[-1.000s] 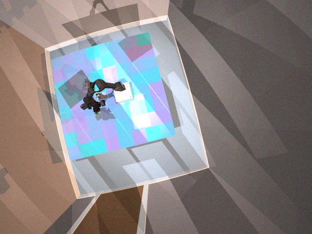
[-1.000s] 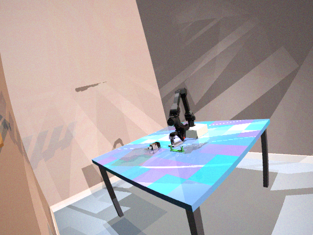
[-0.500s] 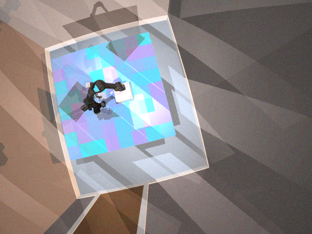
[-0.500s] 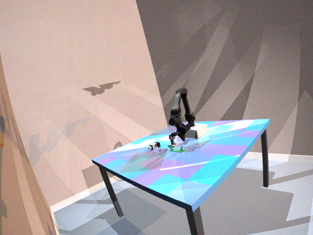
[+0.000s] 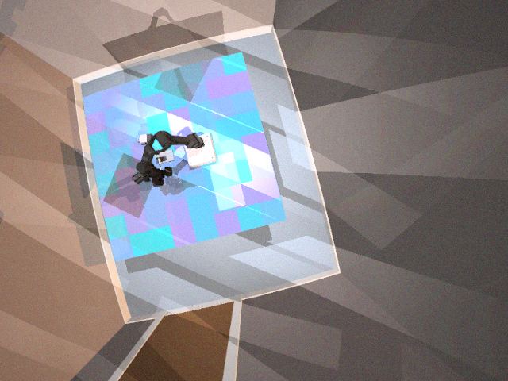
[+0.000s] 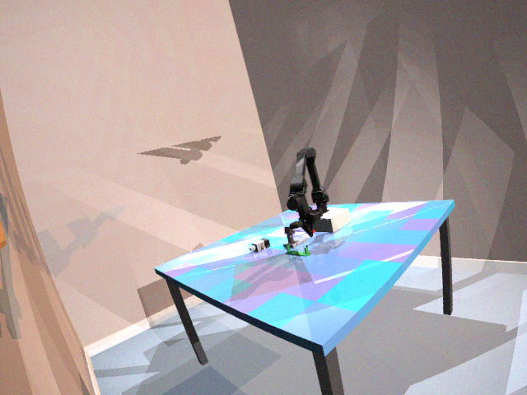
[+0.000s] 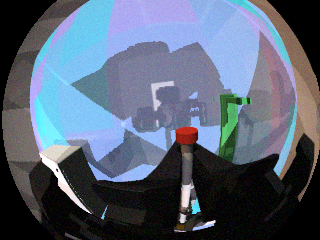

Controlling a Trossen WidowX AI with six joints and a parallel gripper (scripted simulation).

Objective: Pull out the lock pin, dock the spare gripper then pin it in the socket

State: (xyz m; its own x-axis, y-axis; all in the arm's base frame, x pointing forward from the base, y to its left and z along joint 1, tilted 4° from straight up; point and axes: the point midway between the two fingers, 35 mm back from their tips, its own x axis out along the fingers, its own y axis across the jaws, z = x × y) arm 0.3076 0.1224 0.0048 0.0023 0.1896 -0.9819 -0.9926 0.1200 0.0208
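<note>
Right now the green mount is 8 cm ahead of my gripper tip, 4 cm to the right of it and 3 cm below it. From my gripper tip the other things lie so: grey mount (15 cm to the right, 3 cm behind); then spare gripper (32 cm to the right, 6 cm ahead, 3 cm below).
</note>
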